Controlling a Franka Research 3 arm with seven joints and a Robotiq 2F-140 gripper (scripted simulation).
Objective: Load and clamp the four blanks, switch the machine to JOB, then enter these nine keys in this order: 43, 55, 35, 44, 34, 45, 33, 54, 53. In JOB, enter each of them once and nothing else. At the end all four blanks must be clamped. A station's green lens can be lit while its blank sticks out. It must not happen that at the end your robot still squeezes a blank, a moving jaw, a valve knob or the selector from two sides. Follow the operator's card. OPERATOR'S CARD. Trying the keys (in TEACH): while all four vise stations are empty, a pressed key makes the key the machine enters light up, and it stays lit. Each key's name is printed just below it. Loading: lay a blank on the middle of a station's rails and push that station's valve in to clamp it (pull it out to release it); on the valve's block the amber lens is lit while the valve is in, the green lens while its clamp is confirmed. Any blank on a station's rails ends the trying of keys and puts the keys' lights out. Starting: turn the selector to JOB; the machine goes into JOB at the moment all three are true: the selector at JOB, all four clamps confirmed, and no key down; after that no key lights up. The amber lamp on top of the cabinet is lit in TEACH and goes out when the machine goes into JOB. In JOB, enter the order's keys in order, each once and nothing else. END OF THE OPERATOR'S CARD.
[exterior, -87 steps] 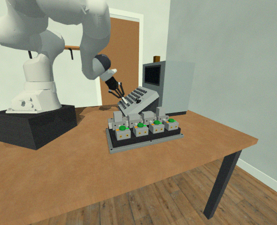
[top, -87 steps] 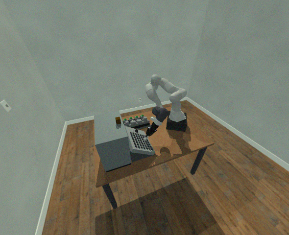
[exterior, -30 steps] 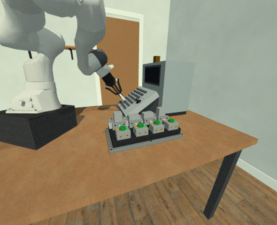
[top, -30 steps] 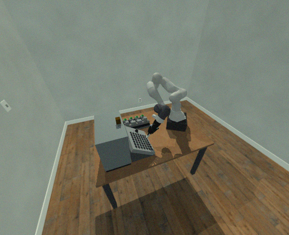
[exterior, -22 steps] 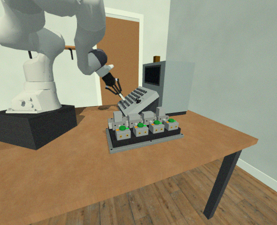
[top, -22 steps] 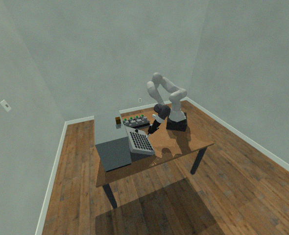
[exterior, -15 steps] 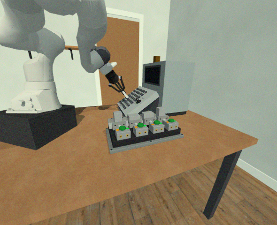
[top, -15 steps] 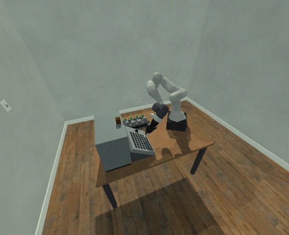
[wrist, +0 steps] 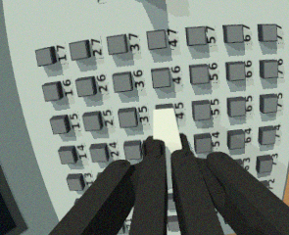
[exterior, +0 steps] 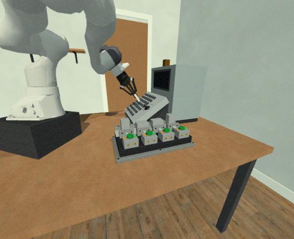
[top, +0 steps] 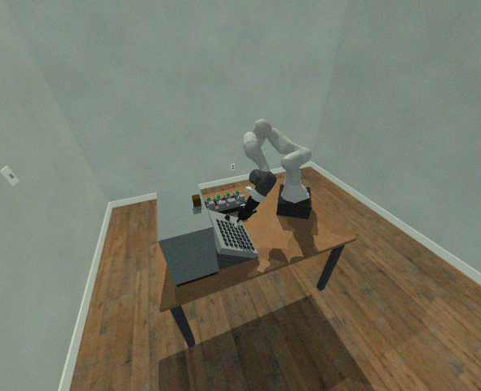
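My gripper is now 6 cm short of the key, 4 cm to the right of it and 4 cm above it. From my hand the other things lie so: selector knob 13 cm to the right, 5 cm below, 5 cm ahead; sloped keypad 9 cm below, 6 cm ahead, 1 cm to the right.
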